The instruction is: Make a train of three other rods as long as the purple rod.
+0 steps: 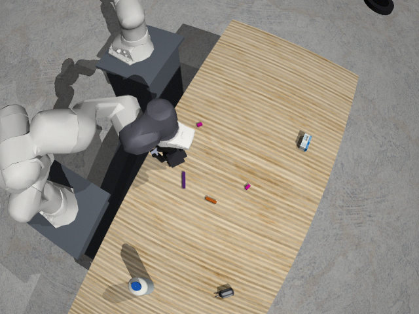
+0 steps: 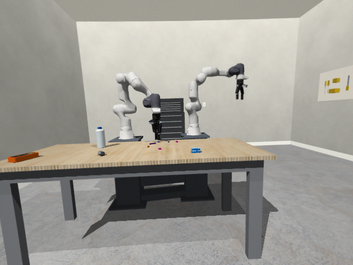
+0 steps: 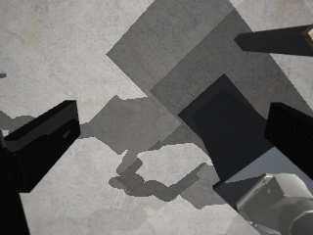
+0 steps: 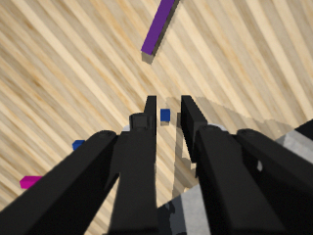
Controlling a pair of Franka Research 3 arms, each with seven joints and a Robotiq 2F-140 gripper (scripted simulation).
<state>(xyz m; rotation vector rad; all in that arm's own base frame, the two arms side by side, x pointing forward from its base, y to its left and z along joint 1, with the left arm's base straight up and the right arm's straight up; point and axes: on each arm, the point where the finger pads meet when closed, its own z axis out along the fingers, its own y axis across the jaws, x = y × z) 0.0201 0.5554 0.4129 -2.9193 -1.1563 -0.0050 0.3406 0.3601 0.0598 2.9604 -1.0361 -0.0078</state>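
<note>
My right gripper is now 60 mm short of the purple rod, 50 mm to the left of it and 50 mm above it. From my right hand the other things lie so: white bottle: 60 mm ahead, 490 mm to the right, 30 mm above; then blue-and-white box: 450 mm ahead, 250 mm to the left, 40 mm below; then orange rod: 180 mm ahead, 80 mm to the right, 50 mm below.
</note>
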